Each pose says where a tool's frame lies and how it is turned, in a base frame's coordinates. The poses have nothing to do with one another.
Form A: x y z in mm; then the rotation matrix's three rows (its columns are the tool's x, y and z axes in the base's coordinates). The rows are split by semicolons.
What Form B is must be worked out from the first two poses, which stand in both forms.
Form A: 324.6 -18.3 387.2; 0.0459 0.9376 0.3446; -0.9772 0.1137 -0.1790; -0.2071 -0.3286 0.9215
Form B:
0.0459 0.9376 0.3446 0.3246
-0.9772 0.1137 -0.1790 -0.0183
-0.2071 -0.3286 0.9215 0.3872
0 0 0 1

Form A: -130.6 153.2 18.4; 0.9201 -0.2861 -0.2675; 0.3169 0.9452 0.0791; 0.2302 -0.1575 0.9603
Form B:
0.9201 -0.2861 -0.2675 -0.1306
0.3169 0.9452 0.0791 0.1532
0.2302 -0.1575 0.9603 0.0184
0 0 0 1

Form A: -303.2 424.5 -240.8; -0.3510 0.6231 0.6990; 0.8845 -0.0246 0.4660; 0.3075 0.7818 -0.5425
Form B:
-0.3510 0.6231 0.6990 -0.3032
0.8845 -0.0246 0.4660 0.4245
0.3075 0.7818 -0.5425 -0.2408
0 0 0 1

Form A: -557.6 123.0 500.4; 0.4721 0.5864 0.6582; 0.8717 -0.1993 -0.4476; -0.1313 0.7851 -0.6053
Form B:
0.4721 0.5864 0.6582 -0.5576
0.8717 -0.1993 -0.4476 0.1230
-0.1313 0.7851 -0.6053 0.5004
0 0 0 1

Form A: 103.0 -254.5 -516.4; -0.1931 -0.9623 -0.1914; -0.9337 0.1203 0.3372; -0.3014 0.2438 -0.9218
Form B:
-0.1931 -0.9623 -0.1914 0.1030
-0.9337 0.1203 0.3372 -0.2545
-0.3014 0.2438 -0.9218 -0.5164
0 0 0 1

